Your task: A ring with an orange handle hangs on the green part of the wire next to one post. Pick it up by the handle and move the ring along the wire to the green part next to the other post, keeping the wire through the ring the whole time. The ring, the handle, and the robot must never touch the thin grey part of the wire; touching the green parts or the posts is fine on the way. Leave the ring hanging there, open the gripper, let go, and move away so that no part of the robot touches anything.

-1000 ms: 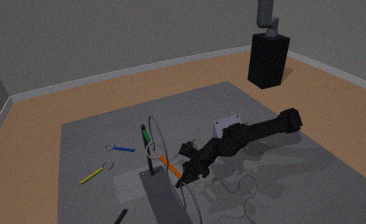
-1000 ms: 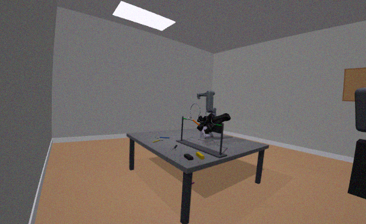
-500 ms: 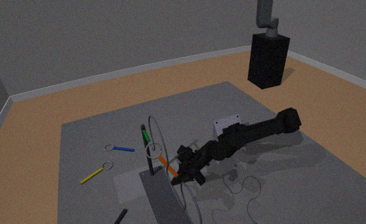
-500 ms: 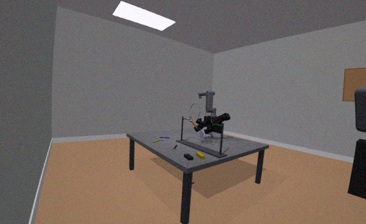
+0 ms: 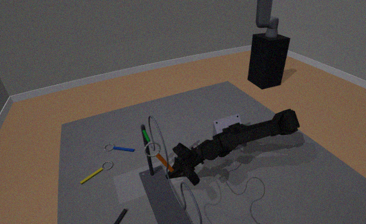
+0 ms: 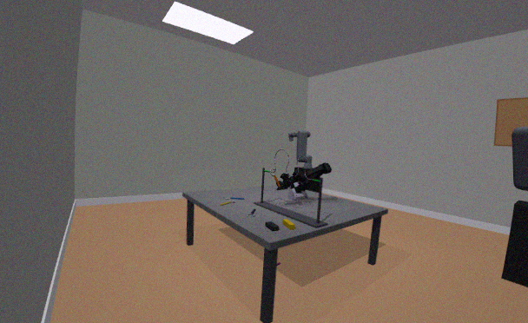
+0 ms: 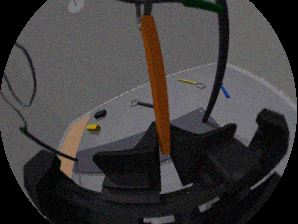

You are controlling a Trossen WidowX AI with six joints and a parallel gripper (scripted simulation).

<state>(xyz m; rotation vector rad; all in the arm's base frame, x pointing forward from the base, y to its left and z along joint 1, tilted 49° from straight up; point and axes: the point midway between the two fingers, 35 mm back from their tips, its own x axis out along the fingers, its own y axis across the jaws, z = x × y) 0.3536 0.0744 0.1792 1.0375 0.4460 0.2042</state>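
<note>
Now: the orange-handled ring 9 cm above my gripper tip, 2 cm to the right of it and 1 cm ahead of it. Round my gripper tip: yellow-handled ring (27 cm to the right, 27 cm ahead, 14 cm below); blue-handled ring (40 cm to the right, 18 cm ahead, 14 cm below); yellow block (37 cm to the left, 18 cm ahead, 13 cm below).
</note>
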